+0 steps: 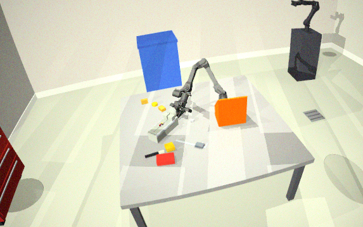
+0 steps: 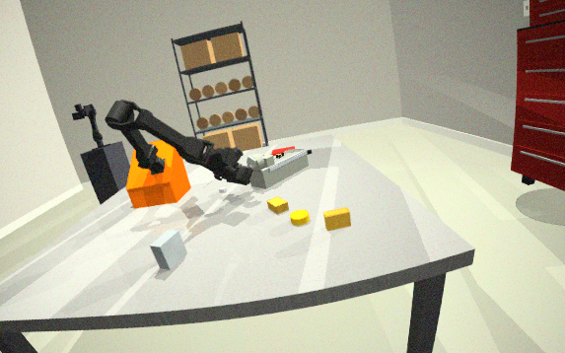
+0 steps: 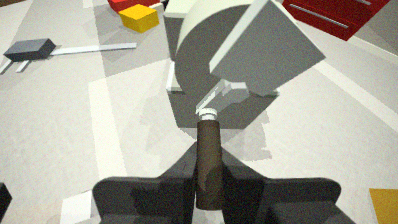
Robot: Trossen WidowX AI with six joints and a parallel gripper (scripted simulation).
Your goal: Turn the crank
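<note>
Right now the dark brown crank handle is 30 mm above my gripper tip, 10 mm to the right of it and 10 mm behind it. From my gripper tip the other things lie so: yellow block 320 mm to the left, 80 mm ahead, 20 mm below; grey cube 410 mm to the right, 140 mm behind; red pointer 140 mm to the left, 130 mm ahead, 50 mm above.
</note>
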